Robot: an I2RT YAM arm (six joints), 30 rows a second.
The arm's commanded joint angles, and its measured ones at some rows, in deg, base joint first. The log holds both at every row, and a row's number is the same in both.
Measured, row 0: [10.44, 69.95, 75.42, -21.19, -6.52, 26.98]
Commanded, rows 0 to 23: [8.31, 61.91, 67.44, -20.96, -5.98, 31.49]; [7.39, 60.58, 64.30, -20.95, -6.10, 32.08]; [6.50, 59.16, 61.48, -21.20, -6.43, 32.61]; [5.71, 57.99, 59.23, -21.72, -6.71, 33.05]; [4.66, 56.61, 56.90, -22.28, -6.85, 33.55]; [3.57, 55.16, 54.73, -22.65, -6.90, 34.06]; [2.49, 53.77, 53.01, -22.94, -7.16, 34.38]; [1.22, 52.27, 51.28, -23.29, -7.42, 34.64]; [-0.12, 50.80, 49.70, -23.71, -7.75, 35.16]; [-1.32, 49.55, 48.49, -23.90, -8.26, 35.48]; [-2.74, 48.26, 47.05, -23.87, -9.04, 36.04]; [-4.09, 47.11, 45.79, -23.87, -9.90, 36.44]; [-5.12, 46.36, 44.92, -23.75, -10.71, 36.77]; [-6.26, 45.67, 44.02, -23.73, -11.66, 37.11]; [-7.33, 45.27, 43.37, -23.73, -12.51, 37.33]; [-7.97, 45.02, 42.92, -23.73, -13.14, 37.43]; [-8.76, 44.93, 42.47, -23.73, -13.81, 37.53]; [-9.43, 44.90, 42.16, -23.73, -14.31, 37.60]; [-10.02, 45.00, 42.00, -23.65, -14.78, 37.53]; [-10.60, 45.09, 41.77, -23.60, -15.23, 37.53]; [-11.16, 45.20, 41.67, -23.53, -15.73, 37.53]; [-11.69, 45.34, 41.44, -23.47, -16.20, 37.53]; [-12.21, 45.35, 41.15, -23.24, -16.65, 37.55]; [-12.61, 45.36, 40.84, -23.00, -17.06, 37.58]
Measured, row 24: [-11.64, 45.67, 41.52, -23.79, -14.39, 37.30]
